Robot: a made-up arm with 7 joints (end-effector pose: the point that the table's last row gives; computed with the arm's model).
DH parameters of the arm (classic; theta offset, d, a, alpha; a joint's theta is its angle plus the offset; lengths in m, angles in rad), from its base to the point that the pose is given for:
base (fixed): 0 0 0 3.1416
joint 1: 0 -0.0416 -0.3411 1.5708
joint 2: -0.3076 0 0.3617 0
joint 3: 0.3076 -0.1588 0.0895 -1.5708
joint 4: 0 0.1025 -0.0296 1.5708
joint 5: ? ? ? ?
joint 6: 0 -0.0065 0.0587 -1.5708
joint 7: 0 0.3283 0.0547 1.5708
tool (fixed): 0 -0.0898 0 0
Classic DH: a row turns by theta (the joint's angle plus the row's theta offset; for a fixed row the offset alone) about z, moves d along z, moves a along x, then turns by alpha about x.
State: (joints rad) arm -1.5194 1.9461 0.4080 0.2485 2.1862 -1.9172 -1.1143
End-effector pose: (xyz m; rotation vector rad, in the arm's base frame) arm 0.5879 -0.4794 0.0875 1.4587 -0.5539 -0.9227
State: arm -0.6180 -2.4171 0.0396 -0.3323 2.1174 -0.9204 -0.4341
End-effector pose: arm -0.0046 -0.5108 0.3909 -0.1191 -0.7937 -0.5047
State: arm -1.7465 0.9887 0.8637 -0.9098 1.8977 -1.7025 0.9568
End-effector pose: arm 0.6245 -0.4084 -0.2490 2.6807 0.7154 0.0130
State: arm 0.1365 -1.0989 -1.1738 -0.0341 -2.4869 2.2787 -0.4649
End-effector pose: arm -0.3920 -0.4546 0.8191 1.9440 0.3954 1.1630
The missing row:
joint 5: 0 -0.2524 0.0426 1.5708
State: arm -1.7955 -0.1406 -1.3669 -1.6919 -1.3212 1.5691 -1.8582
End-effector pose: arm 0.2239 0.4208 0.4066 -0.0376 -0.4199 -0.0161
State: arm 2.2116 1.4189 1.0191 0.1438 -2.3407 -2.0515 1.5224
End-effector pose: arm -0.4536 0.2313 -0.3084 -1.4468 0.7557 1.6847
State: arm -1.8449 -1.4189 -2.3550 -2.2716 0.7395 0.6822 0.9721
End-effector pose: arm 0.4826 -0.5045 0.3318 -0.5150 -0.8319 -0.6367
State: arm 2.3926 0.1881 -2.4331 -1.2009 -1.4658 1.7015 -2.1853
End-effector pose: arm -0.3870 0.1447 0.4965 0.5574 0.7126 1.9577
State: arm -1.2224 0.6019 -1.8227 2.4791 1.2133 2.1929 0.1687
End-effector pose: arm -0.2843 0.0002 0.0199 1.9781 -1.0274 1.1377
